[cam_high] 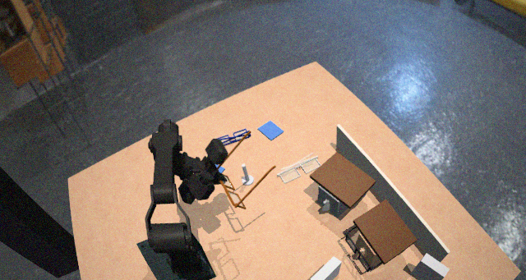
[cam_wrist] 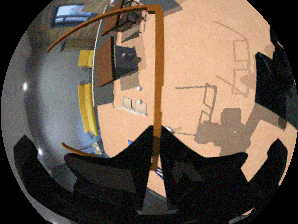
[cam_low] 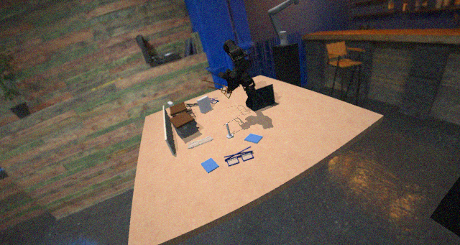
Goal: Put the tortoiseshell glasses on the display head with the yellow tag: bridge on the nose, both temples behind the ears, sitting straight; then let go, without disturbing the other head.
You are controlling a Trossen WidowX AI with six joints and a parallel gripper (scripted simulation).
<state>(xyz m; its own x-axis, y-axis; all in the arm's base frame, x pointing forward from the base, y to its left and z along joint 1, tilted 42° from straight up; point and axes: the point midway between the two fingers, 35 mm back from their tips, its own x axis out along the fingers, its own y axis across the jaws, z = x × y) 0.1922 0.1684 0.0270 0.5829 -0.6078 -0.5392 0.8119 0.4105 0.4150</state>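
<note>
My gripper tip is now 280 mm short of the grey display head, 120 mm to the left of it and 140 mm above it. From my gripper tip the other things lie so: short grey post (90 mm ahead, 120 mm to the left, 180 mm below); long upright panel (410 mm ahead, 230 mm to the right, 150 mm below).
</note>
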